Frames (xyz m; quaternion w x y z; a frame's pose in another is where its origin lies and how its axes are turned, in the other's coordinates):
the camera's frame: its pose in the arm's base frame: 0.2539 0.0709 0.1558 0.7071 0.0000 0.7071 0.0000
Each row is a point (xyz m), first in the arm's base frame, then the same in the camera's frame.
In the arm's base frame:
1: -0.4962 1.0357 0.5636
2: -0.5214 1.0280 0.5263
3: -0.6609 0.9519 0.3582
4: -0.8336 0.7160 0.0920
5: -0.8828 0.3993 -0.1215
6: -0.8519 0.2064 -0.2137
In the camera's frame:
1: -0.4078 0.9648 -0.7501
2: -0.3705 0.9571 -0.7753
3: -0.2024 0.8810 -0.9148
4: 0.0638 0.6451 -1.0875
5: 0.2773 0.3284 -1.1367
6: 0.3695 0.1355 -1.1058

